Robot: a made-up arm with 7 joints. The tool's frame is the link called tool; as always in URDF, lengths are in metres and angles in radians. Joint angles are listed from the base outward.
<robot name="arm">
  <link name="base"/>
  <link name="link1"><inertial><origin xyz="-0.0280 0.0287 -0.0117"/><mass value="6.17"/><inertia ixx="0.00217" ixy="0" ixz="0" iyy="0.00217" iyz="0" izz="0.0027"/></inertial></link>
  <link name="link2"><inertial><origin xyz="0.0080 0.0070 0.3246"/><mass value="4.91"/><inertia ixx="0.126" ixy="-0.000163" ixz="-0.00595" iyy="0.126" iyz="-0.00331" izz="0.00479"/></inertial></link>
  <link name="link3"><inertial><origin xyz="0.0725 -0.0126 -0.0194"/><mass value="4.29"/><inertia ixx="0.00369" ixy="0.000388" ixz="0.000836" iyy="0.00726" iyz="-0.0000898" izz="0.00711"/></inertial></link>
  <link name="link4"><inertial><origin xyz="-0.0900 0.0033 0.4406"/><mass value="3"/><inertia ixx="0.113" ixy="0.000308" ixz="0.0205" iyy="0.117" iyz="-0.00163" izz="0.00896"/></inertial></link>
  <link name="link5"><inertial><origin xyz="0.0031 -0.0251 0.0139"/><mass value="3.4"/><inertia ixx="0.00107" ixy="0" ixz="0" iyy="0.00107" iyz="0" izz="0.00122"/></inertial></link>
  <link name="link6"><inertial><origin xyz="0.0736 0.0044 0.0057"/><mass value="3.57"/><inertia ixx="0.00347" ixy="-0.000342" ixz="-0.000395" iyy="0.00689" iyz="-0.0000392" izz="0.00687"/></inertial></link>
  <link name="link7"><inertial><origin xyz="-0.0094 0.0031 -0.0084"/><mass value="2.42"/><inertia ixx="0.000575" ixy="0" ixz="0" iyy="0.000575" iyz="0" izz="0.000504"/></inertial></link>
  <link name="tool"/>
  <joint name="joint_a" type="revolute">
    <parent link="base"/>
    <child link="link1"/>
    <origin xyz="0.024 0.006 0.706"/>
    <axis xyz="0 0 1"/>
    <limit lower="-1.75" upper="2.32"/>
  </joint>
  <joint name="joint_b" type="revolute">
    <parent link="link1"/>
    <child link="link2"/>
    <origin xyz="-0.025 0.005 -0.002"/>
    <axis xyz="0 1 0"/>
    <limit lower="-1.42" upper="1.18"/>
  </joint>
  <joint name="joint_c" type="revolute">
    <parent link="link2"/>
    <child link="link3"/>
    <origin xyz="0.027 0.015 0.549"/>
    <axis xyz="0 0 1"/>
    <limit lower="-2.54" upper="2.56"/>
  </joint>
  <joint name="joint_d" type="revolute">
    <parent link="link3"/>
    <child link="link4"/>
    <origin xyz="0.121 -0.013 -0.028"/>
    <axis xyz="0 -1 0"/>
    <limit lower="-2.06" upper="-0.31"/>
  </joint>
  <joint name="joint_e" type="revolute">
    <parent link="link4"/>
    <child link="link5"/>
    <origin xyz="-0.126 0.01 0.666"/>
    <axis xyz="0 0 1"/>
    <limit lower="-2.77" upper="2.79"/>
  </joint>
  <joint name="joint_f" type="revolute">
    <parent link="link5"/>
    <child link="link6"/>
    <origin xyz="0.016 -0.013 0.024"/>
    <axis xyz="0 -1 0"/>
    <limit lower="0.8" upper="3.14"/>
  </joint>
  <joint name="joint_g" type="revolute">
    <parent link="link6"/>
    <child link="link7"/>
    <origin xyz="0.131 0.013 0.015"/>
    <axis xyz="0 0 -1"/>
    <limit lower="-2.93" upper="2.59"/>
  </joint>
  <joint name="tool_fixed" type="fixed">
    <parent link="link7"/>
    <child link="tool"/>
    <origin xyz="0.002 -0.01 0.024" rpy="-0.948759 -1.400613 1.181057"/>
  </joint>
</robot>
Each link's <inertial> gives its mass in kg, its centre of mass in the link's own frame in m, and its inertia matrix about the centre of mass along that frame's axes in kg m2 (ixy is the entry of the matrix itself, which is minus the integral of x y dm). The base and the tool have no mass. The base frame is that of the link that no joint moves.
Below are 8 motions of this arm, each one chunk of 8 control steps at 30 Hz.
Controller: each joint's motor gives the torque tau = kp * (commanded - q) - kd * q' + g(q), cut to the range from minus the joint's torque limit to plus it. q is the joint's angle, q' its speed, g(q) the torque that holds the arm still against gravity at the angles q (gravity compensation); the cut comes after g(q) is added. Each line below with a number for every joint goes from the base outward.
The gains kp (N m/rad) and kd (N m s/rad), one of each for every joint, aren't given. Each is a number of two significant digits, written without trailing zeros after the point. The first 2 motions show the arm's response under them.
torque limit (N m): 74 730 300 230 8.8 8.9 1.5
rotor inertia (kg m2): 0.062 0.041 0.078 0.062 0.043 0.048 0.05
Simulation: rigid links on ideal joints. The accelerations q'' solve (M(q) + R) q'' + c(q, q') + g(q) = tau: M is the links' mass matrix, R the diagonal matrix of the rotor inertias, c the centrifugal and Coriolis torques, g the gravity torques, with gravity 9.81 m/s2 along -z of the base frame. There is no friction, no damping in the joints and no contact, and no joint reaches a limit. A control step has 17 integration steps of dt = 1/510 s. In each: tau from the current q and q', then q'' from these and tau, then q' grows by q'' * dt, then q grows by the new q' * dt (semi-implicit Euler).
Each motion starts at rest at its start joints. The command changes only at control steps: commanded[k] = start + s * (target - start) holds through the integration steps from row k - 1 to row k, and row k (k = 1, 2, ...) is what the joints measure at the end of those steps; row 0 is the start. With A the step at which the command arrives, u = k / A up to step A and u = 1 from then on. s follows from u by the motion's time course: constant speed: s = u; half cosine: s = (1 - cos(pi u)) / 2; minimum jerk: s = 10 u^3 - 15 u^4 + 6 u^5; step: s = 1 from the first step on.
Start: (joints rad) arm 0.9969 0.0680 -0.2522 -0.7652 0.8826 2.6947 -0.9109
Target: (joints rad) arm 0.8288 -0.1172 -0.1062 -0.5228 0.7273 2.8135 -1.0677
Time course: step
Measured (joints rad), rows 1 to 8:
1: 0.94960 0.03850 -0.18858 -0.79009 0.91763 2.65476 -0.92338
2: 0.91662 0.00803 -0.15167 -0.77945 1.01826 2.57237 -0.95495
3: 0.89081 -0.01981 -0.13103 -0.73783 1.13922 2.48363 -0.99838
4: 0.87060 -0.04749 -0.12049 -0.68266 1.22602 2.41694 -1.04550
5: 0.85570 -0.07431 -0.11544 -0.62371 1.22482 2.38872 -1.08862
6: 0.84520 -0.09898 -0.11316 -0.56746 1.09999 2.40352 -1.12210
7: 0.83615 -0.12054 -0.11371 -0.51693 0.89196 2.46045 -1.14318
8: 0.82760 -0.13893 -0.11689 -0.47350 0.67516 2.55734 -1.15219
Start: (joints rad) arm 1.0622 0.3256 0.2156 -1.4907 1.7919 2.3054 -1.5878
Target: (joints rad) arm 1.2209 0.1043 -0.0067 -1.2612 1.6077 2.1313 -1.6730
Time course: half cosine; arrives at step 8
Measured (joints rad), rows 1 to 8:
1: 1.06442 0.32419 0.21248 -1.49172 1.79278 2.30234 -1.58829
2: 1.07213 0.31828 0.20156 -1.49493 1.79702 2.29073 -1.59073
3: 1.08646 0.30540 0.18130 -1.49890 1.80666 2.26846 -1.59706
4: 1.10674 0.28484 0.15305 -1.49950 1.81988 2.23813 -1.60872
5: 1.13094 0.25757 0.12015 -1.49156 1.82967 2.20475 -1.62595
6: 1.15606 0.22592 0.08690 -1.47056 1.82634 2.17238 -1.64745
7: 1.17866 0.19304 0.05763 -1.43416 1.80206 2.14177 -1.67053
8: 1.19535 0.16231 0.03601 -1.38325 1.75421 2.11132 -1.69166
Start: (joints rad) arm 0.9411 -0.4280 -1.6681 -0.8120 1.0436 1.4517 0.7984
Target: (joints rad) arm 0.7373 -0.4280 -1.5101 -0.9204 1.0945 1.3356 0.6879
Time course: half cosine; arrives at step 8
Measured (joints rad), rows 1 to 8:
1: 0.93886 -0.42801 -1.66590 -0.81363 1.04410 1.45193 0.79818
2: 0.93056 -0.42795 -1.65821 -0.81963 1.04651 1.45165 0.79686
3: 0.91432 -0.42772 -1.64391 -0.83124 1.05217 1.44841 0.79294
4: 0.89055 -0.42744 -1.62382 -0.84787 1.06117 1.43959 0.78490
5: 0.86150 -0.42725 -1.60019 -0.86761 1.07224 1.42366 0.77184
6: 0.83066 -0.42722 -1.57610 -0.88767 1.08310 1.40093 0.75388
7: 0.80213 -0.42733 -1.55483 -0.90499 1.09127 1.37349 0.73236
8: 0.77988 -0.42753 -1.53930 -0.91674 1.09488 1.34481 0.70966

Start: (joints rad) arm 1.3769 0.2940 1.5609 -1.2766 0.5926 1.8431 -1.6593
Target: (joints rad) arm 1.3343 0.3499 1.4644 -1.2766 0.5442 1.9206 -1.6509
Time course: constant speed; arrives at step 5
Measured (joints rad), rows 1 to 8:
1: 1.38069 0.29676 1.55923 -1.27497 0.59052 1.84311 -1.65890
2: 1.38658 0.30201 1.55558 -1.27284 0.58400 1.84240 -1.65790
3: 1.39252 0.30888 1.54965 -1.27131 0.57337 1.84055 -1.65629
4: 1.39723 0.31696 1.54125 -1.27090 0.56051 1.83766 -1.65416
5: 1.39996 0.32605 1.53030 -1.27174 0.54757 1.83426 -1.65171
6: 1.39673 0.33339 1.51838 -1.27553 0.53825 1.83092 -1.64958
7: 1.38883 0.33904 1.50609 -1.28094 0.53572 1.82844 -1.64820
8: 1.37816 0.34371 1.49395 -1.28633 0.53946 1.82773 -1.64770

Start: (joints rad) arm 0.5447 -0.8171 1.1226 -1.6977 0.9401 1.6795 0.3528
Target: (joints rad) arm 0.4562 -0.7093 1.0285 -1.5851 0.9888 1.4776 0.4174
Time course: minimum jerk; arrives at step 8
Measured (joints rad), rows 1 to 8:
1: 0.54476 -0.81655 1.12276 -1.69732 0.94045 1.67869 0.35284
2: 0.54498 -0.81302 1.12356 -1.69462 0.94306 1.67228 0.35321
3: 0.54487 -0.80406 1.12471 -1.68672 0.95105 1.65058 0.35479
4: 0.54337 -0.78921 1.12466 -1.67165 0.96617 1.60465 0.35892
5: 0.53936 -0.77047 1.12126 -1.64985 0.98698 1.53350 0.36685
6: 0.53237 -0.75136 1.11280 -1.62442 1.00909 1.44809 0.37899
7: 0.52283 -0.73549 1.09890 -1.60007 1.02693 1.36949 0.39441
8: 0.51187 -0.72473 1.08102 -1.58112 1.03543 1.32023 0.41087

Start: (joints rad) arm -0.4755 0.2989 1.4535 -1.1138 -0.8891 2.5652 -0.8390
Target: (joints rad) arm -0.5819 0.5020 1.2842 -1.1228 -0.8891 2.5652 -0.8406
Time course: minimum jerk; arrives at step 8
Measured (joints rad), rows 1 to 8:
1: -0.47471 0.29975 1.45359 -1.11334 -0.89002 2.56583 -0.83899
2: -0.47003 0.30512 1.45398 -1.11068 -0.89633 2.57053 -0.83897
3: -0.45958 0.31870 1.45396 -1.10517 -0.91418 2.58555 -0.83908
4: -0.44537 0.34146 1.45173 -1.09841 -0.94634 2.61594 -0.83956
5: -0.43251 0.37115 1.44485 -1.09364 -0.98816 2.66043 -0.84059
6: -0.42484 0.40388 1.43018 -1.09333 -1.02722 2.70943 -0.84212
7: -0.42970 0.43405 1.40941 -1.10234 -1.04972 2.74470 -0.84377
8: -0.44577 0.45900 1.38274 -1.11895 -1.05025 2.75101 -0.84458

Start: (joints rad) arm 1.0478 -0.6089 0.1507 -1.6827 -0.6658 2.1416 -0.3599
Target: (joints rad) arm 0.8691 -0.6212 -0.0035 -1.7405 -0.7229 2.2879 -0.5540
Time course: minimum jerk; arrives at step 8
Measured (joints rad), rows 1 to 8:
1: 1.04747 -0.60901 0.15065 -1.68288 -0.66641 2.14230 -0.36010
2: 1.04516 -0.60976 0.15014 -1.68410 -0.67091 2.14759 -0.36170
3: 1.03846 -0.61168 0.14789 -1.68756 -0.68470 2.16481 -0.36725
4: 1.02551 -0.61479 0.14198 -1.69380 -0.71104 2.20051 -0.37981
5: 1.00597 -0.61840 0.13072 -1.70233 -0.74718 2.25530 -0.40158
6: 0.98133 -0.62144 0.11349 -1.71191 -0.78402 2.32117 -0.43257
7: 0.95452 -0.62303 0.09123 -1.72129 -0.80950 2.38305 -0.47006
8: 0.92869 -0.62290 0.06614 -1.72965 -0.81396 2.42466 -0.50918

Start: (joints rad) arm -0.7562 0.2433 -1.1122 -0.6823 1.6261 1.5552 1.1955
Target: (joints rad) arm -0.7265 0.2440 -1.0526 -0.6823 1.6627 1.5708 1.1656
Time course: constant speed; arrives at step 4
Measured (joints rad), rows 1 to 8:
1: -0.75670 0.24238 -1.10846 -0.68279 1.62664 1.55837 1.19497
2: -0.75674 0.24112 -1.10198 -0.68354 1.62925 1.56734 1.19313
3: -0.75584 0.23995 -1.09338 -0.68430 1.63460 1.58242 1.18953
4: -0.75368 0.23910 -1.08308 -0.68493 1.64259 1.60217 1.18407
5: -0.74954 0.23954 -1.07509 -0.68490 1.65202 1.62093 1.17744
6: -0.74439 0.24069 -1.06869 -0.68447 1.66051 1.63319 1.17073
7: -0.73886 0.24209 -1.06344 -0.68391 1.66664 1.63605 1.16484
8: -0.73344 0.24347 -1.05912 -0.68336 1.67001 1.62901 1.16034

